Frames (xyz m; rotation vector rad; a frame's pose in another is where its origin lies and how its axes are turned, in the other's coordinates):
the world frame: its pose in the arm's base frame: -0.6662 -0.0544 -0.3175 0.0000 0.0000 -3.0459
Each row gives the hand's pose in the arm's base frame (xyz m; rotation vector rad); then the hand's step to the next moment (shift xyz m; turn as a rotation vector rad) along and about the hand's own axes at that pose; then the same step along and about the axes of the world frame.
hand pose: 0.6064 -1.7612 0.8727 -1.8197 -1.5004 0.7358
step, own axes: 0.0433 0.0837 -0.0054 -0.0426 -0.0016 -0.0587
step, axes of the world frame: -0.0661 -0.0251 -0.0625 -0.0314 0.0529 0.0385
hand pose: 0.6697 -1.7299 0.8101 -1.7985 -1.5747 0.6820
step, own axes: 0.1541 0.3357 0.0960 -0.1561 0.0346 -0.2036
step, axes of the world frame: -0.1835 -0.1233 -0.3111 -0.1328 0.1969 0.1031
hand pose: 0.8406 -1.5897 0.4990 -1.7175 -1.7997 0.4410
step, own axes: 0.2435 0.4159 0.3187 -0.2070 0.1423 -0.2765
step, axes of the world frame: -0.1613 -0.3215 -0.4521 -0.2557 0.2596 0.0821
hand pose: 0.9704 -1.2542 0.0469 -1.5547 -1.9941 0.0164
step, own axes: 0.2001 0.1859 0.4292 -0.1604 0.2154 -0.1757
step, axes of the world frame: 0.0239 -0.3871 -0.3292 -0.2768 0.1623 -0.0061
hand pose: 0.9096 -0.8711 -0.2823 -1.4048 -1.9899 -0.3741
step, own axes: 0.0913 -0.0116 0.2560 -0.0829 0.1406 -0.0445
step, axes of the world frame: 0.0986 -0.2194 -0.1271 -0.1571 0.0473 -0.0414
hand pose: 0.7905 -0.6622 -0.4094 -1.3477 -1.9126 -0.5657
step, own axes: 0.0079 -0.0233 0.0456 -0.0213 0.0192 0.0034
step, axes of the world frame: 0.0342 -0.0319 -0.0223 -0.0206 0.0059 -0.0194
